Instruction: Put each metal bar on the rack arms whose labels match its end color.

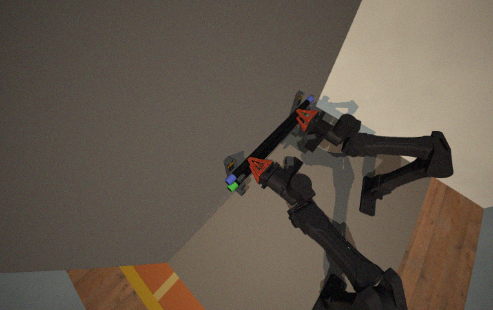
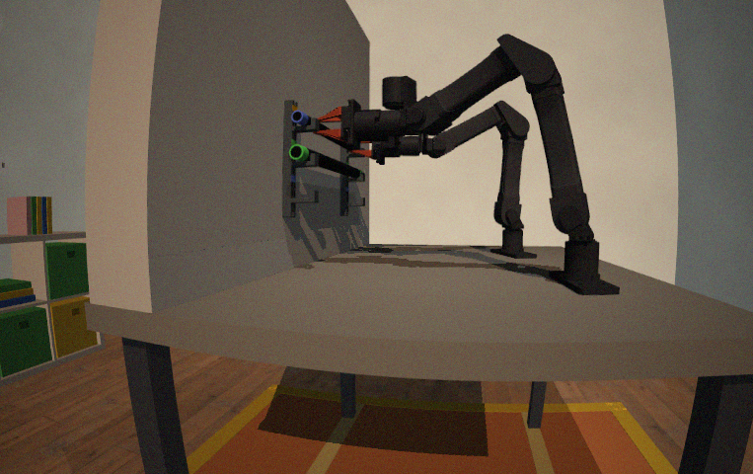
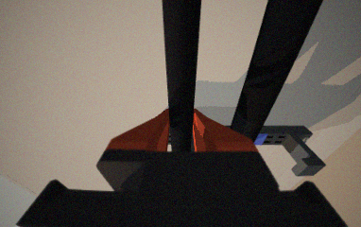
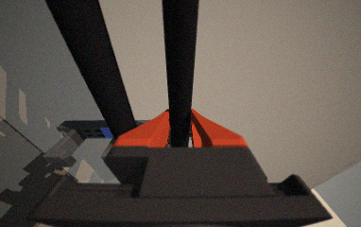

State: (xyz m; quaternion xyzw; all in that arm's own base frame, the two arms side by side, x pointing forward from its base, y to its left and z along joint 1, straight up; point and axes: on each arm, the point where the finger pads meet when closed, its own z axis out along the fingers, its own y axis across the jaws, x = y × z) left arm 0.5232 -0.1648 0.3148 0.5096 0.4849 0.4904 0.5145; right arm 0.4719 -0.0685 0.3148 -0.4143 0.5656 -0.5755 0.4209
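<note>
The blue-ended bar lies 140 mm to the left of my right hand and 20 mm ahead of it. Round my right hand: green-ended bar 150 mm to the left, 70 mm below, 20 mm ahead; grey wall panel 150 mm to the left, 130 mm ahead, 110 mm above.
My left hand is 1 cm past the blue-ended bar and 15 cm to the left of it. From my left hand the other things lie so: green-ended bar 1 cm behind, 14 cm to the right, 7 cm below; then grey wall panel 10 cm ahead, 14 cm to the right, 11 cm above.
</note>
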